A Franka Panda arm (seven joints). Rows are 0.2 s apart.
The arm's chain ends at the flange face. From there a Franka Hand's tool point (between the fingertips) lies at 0.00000 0.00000 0.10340 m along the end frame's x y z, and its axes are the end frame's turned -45 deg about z.
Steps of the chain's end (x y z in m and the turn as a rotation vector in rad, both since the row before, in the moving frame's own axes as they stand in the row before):
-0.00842, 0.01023, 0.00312, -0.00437, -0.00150, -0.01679
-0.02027, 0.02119, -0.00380, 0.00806, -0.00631, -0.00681
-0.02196, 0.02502, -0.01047, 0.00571, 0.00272, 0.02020
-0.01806, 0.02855, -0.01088, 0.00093, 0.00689, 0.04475
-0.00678, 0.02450, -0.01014, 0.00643, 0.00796, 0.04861
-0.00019, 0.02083, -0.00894, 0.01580, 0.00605, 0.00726
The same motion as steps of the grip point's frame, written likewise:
-0.01361, 0.00149, 0.00312, -0.00203, -0.00415, -0.01679
-0.02919, -0.00040, -0.00381, 0.01016, 0.00124, -0.00681
-0.03260, 0.00195, -0.01047, 0.00211, 0.00596, 0.02020
-0.03240, 0.00787, -0.01088, -0.00421, 0.00553, 0.04475
-0.02107, 0.01267, -0.01015, -0.00108, 0.01018, 0.04861
-0.01326, 0.01389, -0.00895, 0.00689, 0.01545, 0.00726

